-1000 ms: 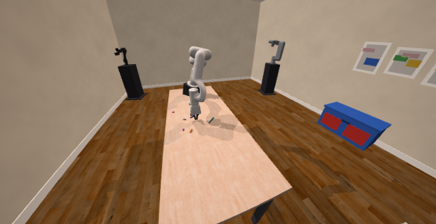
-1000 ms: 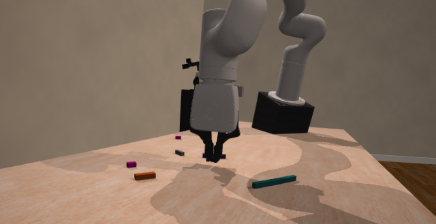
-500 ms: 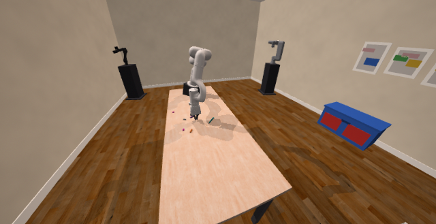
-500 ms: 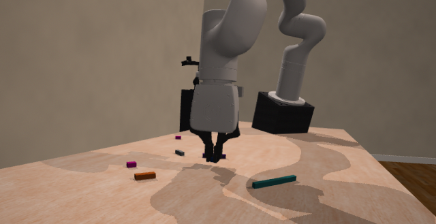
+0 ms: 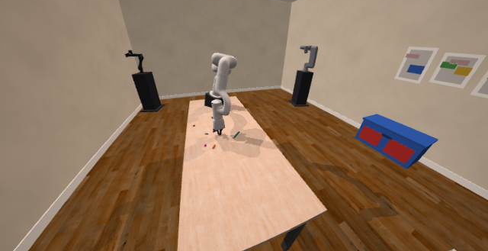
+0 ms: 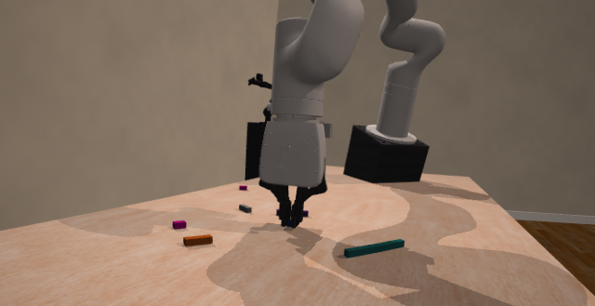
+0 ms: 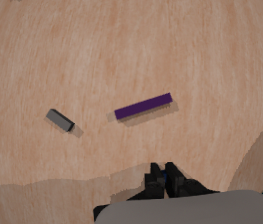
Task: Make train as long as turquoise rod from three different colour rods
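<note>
The blue rod is 2 cm below my hand. Round my hand: turquoise rod (16 cm to the left, 2 cm below, 1 cm ahead); grey rod (12 cm to the right, 2 cm below, 2 cm behind); purple rod (6 cm behind, 4 cm to the right, 2 cm below).
</note>
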